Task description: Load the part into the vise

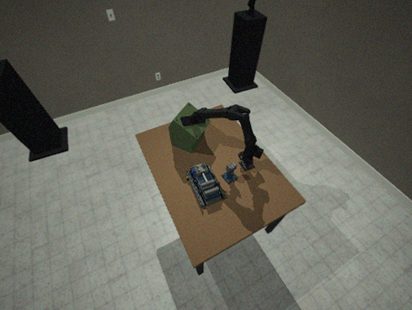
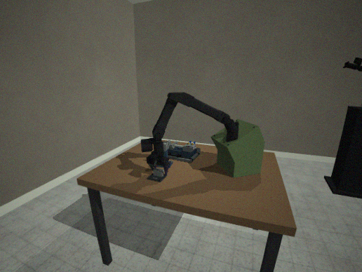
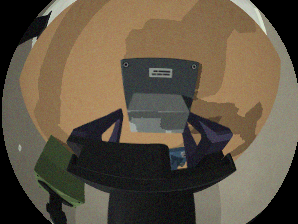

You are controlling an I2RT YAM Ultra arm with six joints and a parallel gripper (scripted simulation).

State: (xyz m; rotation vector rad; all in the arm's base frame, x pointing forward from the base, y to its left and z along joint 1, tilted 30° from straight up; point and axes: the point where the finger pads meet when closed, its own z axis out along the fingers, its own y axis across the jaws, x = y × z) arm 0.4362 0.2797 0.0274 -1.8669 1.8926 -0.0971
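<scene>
Now: the part 1 cm ahead of my hand. The rest, counted from my hand: vise: 35 cm to the right, 5 cm ahead, 2 cm above; infeed plate: 2 cm to the left, 2 cm below, 1 cm ahead.
</scene>
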